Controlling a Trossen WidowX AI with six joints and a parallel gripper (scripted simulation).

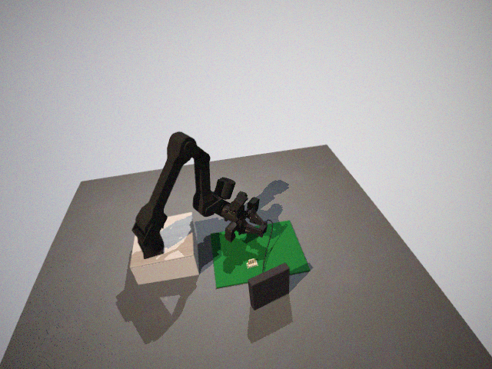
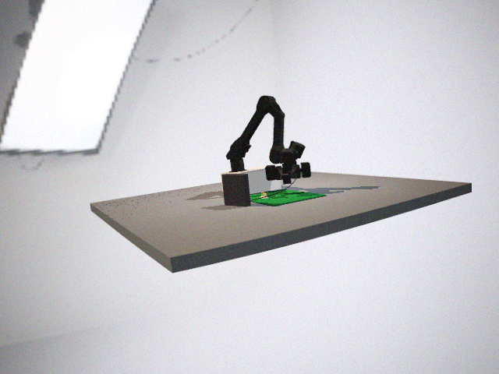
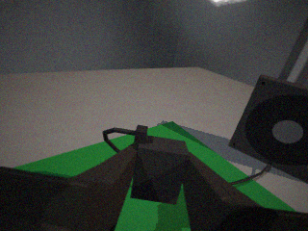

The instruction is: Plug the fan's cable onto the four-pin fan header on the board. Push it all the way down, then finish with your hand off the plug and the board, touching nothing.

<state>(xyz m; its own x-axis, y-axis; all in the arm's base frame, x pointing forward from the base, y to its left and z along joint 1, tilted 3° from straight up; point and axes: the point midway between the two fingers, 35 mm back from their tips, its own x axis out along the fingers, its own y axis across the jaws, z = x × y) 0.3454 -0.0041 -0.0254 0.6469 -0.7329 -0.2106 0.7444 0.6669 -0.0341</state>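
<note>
The green board lies 90 mm below my gripper tip, 40 mm behind it and 20 mm to the right of it. Also, from my gripper tip: dark fan 190 mm to the right, 60 mm behind, 20 mm below; four-pin fan header 80 mm below, 70 mm to the right, 70 mm behind; black plug 10 mm to the left, 10 mm below.
</note>
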